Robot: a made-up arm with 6 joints.
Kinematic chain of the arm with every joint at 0, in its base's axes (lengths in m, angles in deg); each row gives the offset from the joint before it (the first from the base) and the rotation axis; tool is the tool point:
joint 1: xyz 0 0 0.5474 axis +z
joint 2: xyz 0.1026 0 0 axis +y
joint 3: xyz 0 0 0.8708 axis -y
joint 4: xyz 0 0 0.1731 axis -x
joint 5: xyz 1.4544 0 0 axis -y
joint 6: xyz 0.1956 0 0 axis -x
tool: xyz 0 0 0
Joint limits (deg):
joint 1: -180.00..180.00
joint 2: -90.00..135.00
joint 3: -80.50..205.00
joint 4: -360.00..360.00
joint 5: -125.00..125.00
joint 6: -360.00..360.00
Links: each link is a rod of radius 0.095 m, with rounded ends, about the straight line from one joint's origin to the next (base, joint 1, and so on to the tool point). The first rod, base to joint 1, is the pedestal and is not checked.
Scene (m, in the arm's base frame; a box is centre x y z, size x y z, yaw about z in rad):
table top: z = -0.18
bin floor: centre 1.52 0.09 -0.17 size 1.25 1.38 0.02 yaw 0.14
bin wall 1: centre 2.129 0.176 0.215 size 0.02 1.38 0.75 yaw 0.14
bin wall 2: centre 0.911 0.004 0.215 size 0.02 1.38 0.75 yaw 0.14
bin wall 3: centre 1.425 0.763 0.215 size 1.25 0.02 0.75 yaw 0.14
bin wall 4: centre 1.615 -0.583 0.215 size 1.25 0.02 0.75 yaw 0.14
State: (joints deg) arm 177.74 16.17 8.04 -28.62 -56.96 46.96
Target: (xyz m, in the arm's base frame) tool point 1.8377 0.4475 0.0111
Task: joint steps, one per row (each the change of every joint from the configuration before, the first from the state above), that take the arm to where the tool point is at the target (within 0.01 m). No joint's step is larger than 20 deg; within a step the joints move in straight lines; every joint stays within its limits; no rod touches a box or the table.
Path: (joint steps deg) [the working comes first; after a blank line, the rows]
Joints at the target: 12.44 49.06 3.56 -16.14 -49.32 46.96
Straight joint move there: touches bin wall 3.

1: -18.38 0.22 -0.55 1.41 0.20 0.00
2: -18.37 0.22 -0.55 1.40 0.20 0.00
3: -18.38 0.21 -0.55 1.41 0.19 0.00
4: -18.38 0.22 -0.55 1.40 0.20 0.00
5: -18.37 0.22 -0.55 1.41 0.20 0.00
6: -18.38 0.22 -0.55 1.40 0.20 0.00
7: -18.38 0.21 -0.55 1.41 0.20 0.00
8: -18.38 0.22 -0.55 1.40 0.20 0.00
9: -18.37 0.22 -0.55 1.41 0.19 0.00
10: 0.04 15.47 0.23 -0.09 2.93 0.00
11: 0.05 15.46 0.24 -0.08 2.93 0.00

